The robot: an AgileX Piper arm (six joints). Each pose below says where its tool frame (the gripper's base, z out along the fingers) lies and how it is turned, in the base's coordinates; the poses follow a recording.
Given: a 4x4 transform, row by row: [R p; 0 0 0 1], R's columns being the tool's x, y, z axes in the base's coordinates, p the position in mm. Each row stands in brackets.
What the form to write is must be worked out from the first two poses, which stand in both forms.
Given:
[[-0.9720 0.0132 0.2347 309.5], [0.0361 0.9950 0.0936 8.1], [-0.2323 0.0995 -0.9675 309.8], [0 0 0 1]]
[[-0.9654 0.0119 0.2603 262.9], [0.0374 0.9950 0.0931 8.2], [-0.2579 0.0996 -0.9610 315.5], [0 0 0 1]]
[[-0.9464 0.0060 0.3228 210.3], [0.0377 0.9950 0.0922 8.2], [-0.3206 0.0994 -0.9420 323.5], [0 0 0 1]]
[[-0.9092 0.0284 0.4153 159.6], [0.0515 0.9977 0.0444 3.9], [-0.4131 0.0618 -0.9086 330.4], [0 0 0 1]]
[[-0.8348 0.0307 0.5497 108.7], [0.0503 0.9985 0.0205 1.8], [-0.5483 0.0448 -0.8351 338.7], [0 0 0 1]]
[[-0.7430 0.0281 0.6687 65.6], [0.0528 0.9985 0.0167 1.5], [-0.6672 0.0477 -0.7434 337.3], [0 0 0 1]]
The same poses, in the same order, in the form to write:
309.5 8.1 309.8; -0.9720 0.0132 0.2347; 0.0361 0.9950 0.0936; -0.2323 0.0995 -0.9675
262.9 8.2 315.5; -0.9654 0.0119 0.2603; 0.0374 0.9950 0.0931; -0.2579 0.0996 -0.9610
210.3 8.2 323.5; -0.9464 0.0060 0.3228; 0.0377 0.9950 0.0922; -0.3206 0.0994 -0.9420
159.6 3.9 330.4; -0.9092 0.0284 0.4153; 0.0515 0.9977 0.0444; -0.4131 0.0618 -0.9086
108.7 1.8 338.7; -0.8348 0.0307 0.5497; 0.0503 0.9985 0.0205; -0.5483 0.0448 -0.8351
65.6 1.5 337.3; -0.7430 0.0281 0.6687; 0.0528 0.9985 0.0167; -0.6672 0.0477 -0.7434

